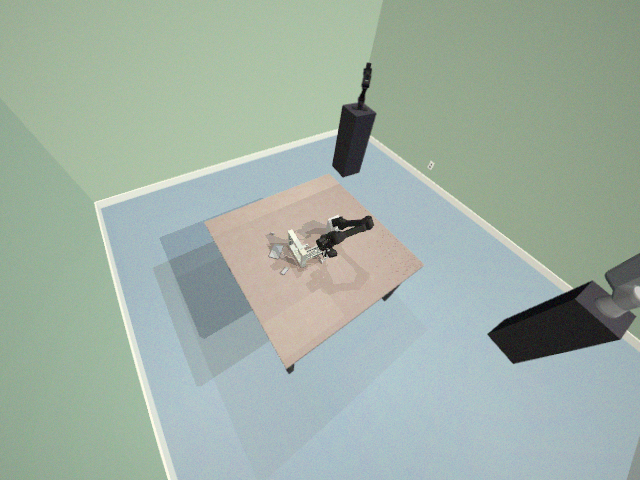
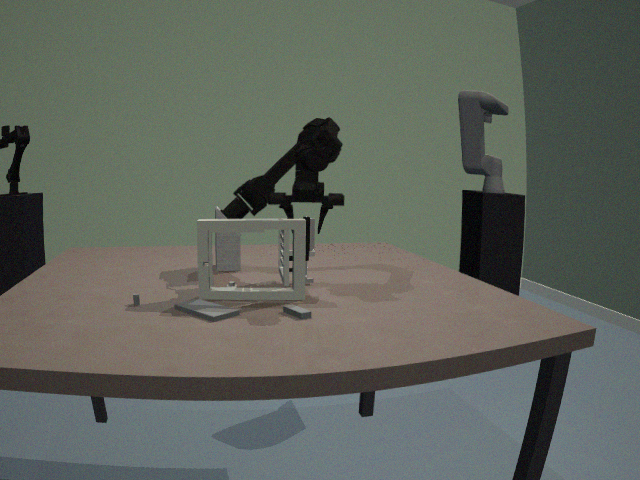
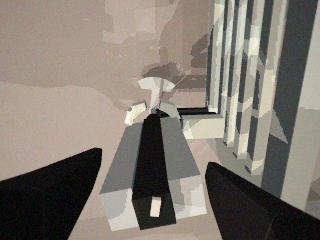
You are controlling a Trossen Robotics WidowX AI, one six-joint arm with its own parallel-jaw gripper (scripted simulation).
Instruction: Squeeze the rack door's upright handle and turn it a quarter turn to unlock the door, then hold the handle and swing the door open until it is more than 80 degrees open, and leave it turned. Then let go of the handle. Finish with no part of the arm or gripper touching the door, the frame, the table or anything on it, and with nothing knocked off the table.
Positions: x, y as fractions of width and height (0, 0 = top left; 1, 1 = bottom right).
The gripper (image 2: 0.48, 0.49) is open and holds nothing. Further things: a flat grey slab (image 2: 0.31, 0.64).
The gripper is seen too in image 3 (image 3: 0.49, 0.68).
